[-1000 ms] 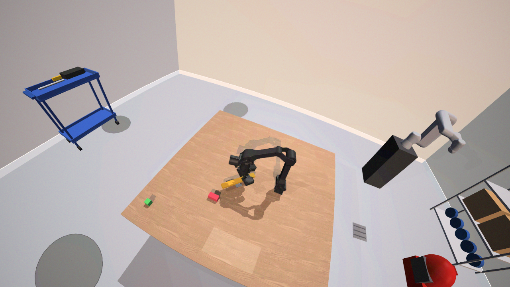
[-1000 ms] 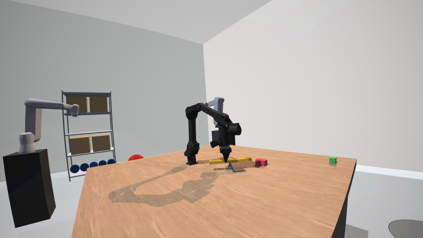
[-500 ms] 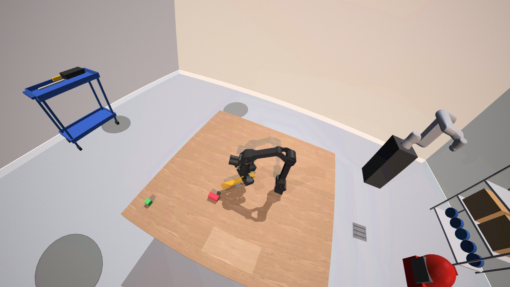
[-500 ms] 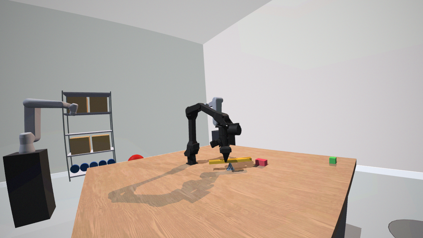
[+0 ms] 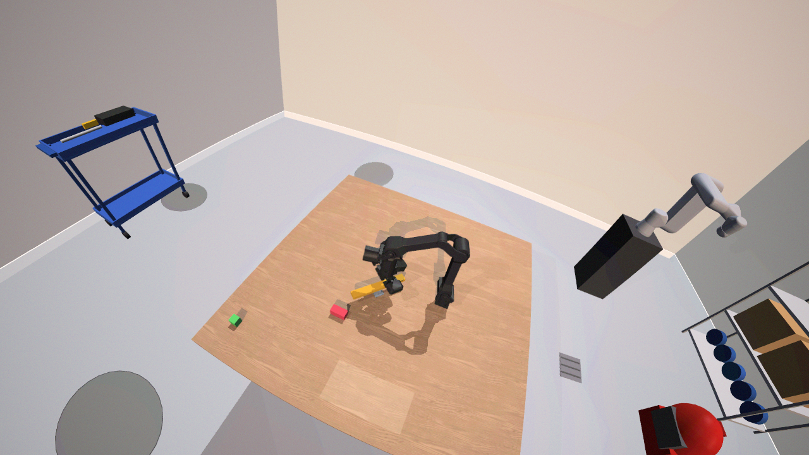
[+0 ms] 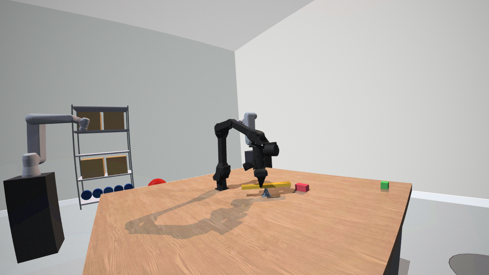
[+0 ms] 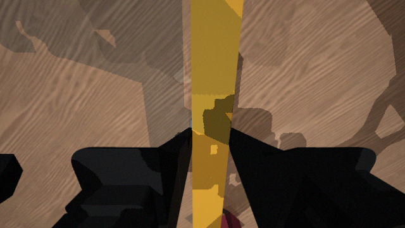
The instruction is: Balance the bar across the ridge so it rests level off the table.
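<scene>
Now: gripper tip 2 cm to the right of the yellow bar and 2 cm short of it. Round my gripper tip: red block (19 cm to the left, 12 cm ahead, 3 cm below); then green cube (47 cm ahead, 43 cm to the left, 3 cm below).
</scene>
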